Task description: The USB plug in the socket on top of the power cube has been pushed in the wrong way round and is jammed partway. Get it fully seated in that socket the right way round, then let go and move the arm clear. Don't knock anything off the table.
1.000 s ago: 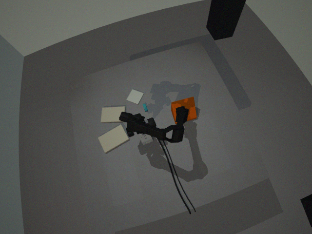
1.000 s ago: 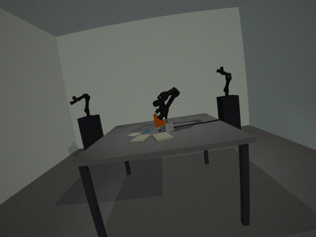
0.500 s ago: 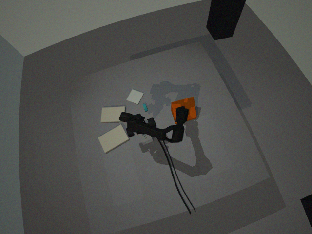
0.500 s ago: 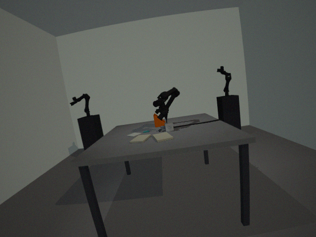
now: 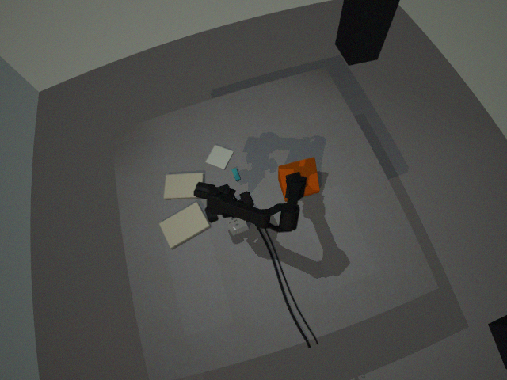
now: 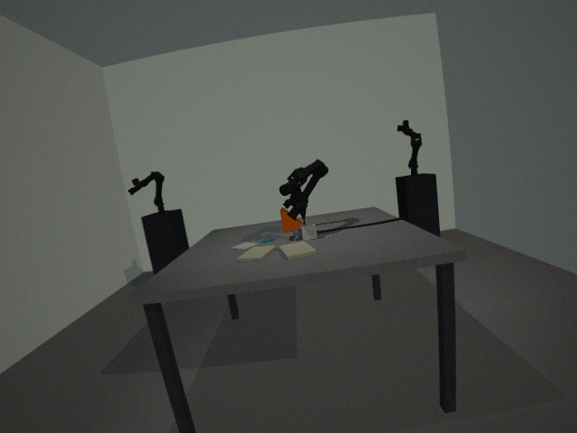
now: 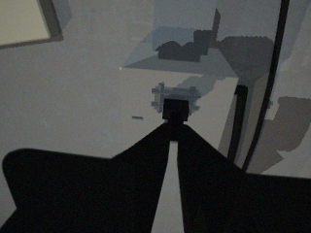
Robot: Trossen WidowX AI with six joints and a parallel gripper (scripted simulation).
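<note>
Now: gripper tip 20 mm above the dark USB plug. From my gripper tip the other things lie so: white card 340 mm to the right, 100 mm below; then small teal piece 220 mm to the right, 100 mm below, 50 mm behind.
</note>
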